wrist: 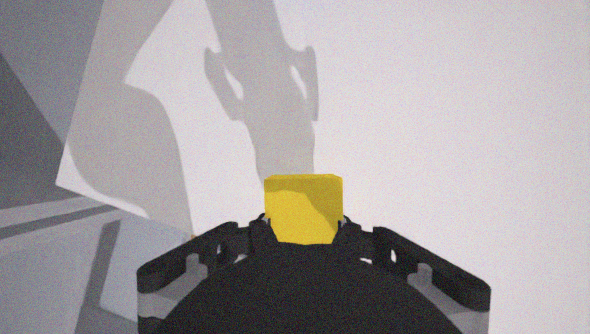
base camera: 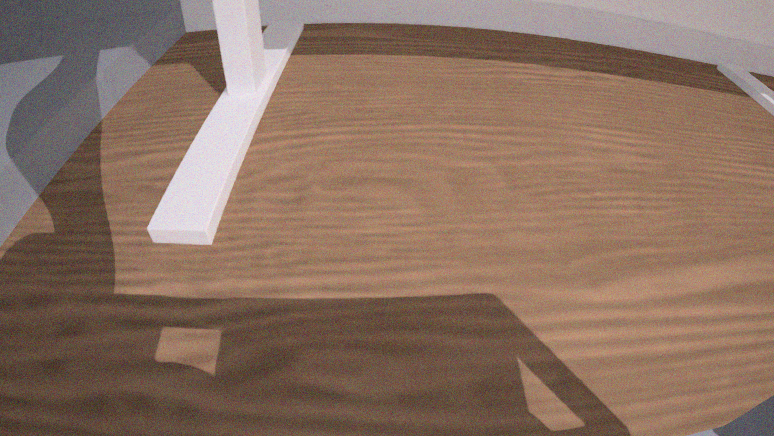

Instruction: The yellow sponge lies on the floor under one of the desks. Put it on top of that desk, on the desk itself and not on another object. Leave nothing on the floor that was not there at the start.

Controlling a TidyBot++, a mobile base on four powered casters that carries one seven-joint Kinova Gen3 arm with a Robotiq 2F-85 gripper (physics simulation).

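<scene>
There is a yellow sponge (wrist: 304, 208) that I can see, though in the base camera view the sponge is out of frame. I also see my gripper (wrist: 303, 218).
</scene>
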